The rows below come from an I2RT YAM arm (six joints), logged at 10 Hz.
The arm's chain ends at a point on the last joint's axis. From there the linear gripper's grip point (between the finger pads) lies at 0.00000 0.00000 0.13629 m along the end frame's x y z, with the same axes.
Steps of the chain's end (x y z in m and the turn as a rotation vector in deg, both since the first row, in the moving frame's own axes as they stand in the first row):
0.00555 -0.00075 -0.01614 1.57 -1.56 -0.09
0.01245 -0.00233 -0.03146 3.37 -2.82 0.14
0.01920 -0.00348 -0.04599 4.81 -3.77 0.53
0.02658 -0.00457 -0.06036 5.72 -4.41 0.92
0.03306 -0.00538 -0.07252 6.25 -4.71 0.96
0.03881 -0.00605 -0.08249 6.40 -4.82 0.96
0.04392 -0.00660 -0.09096 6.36 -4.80 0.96
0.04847 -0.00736 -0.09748 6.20 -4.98 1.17
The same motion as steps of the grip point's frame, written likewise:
0.00184 -0.00448 -0.01624 1.57 -1.56 -0.09
0.00576 -0.01035 -0.03186 3.37 -2.82 0.14
0.01030 -0.01494 -0.04676 4.81 -3.77 0.53
0.01623 -0.01822 -0.06144 5.72 -4.41 0.92
0.02202 -0.02029 -0.07379 6.25 -4.71 0.96
0.02751 -0.02132 -0.08382 6.40 -4.82 0.96
0.03267 -0.02177 -0.09228 6.36 -4.80 0.96
0.03681 -0.02218 -0.09879 6.20 -4.98 1.17

